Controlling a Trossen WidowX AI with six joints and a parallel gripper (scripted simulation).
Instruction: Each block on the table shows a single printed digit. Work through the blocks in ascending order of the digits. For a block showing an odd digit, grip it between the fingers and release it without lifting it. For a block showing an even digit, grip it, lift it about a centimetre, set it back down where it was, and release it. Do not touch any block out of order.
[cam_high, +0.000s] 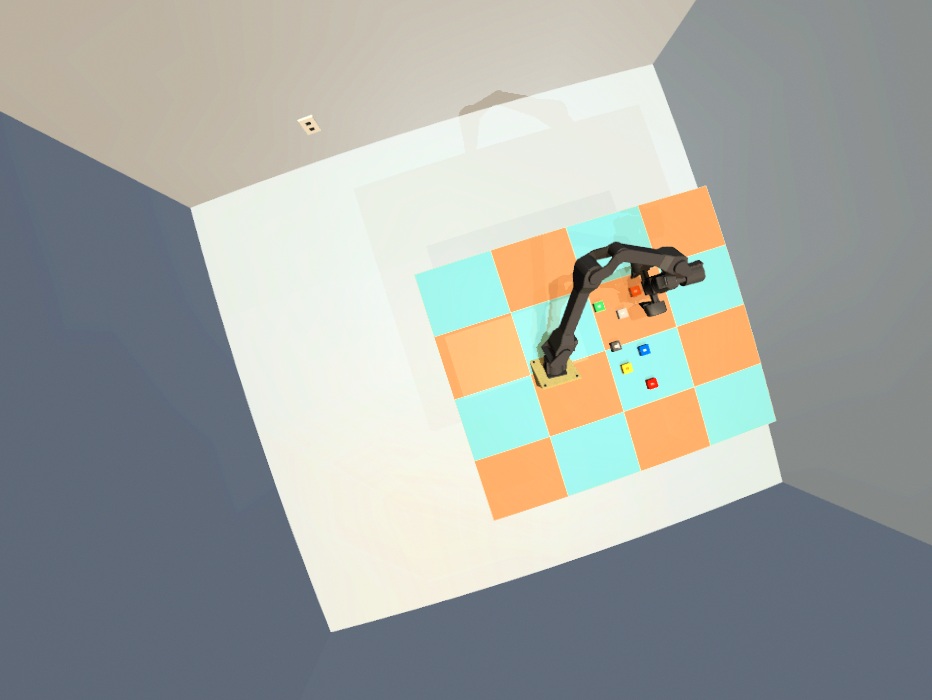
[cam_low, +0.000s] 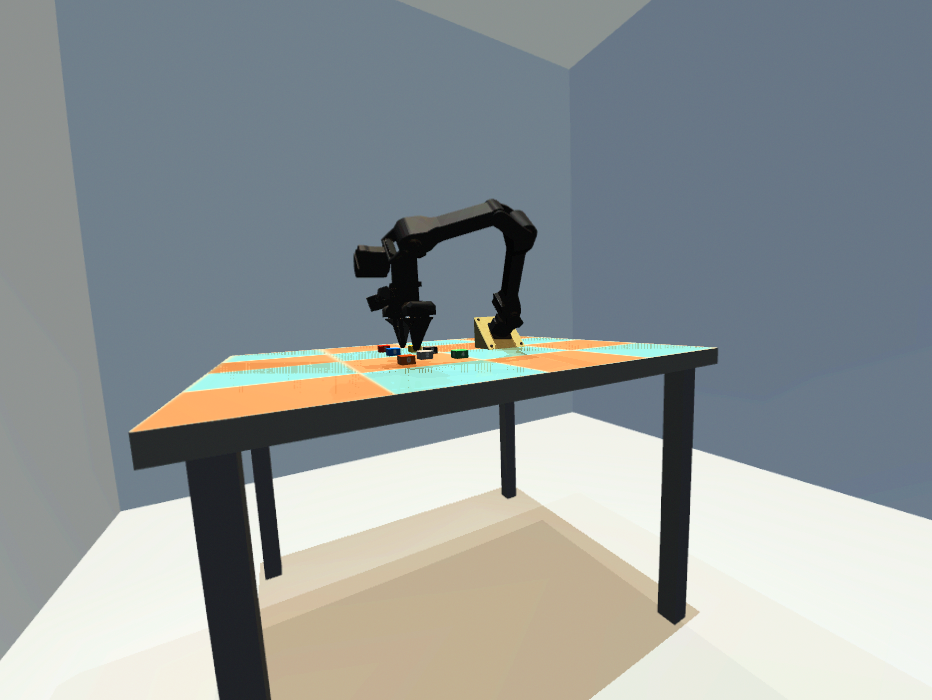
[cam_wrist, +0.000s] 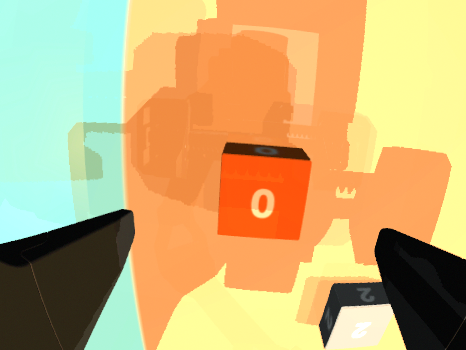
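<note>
The yellow block lies 250 mm to the right of my gripper tip, 80 mm behind it and 20 mm below it. Also, from my gripper tip: dark grey block (170 mm to the right, 100 mm behind, 20 mm below); blue block (210 mm to the right, 20 mm below, 10 mm behind); green block (130 mm behind, 20 mm to the right, 20 mm below).
</note>
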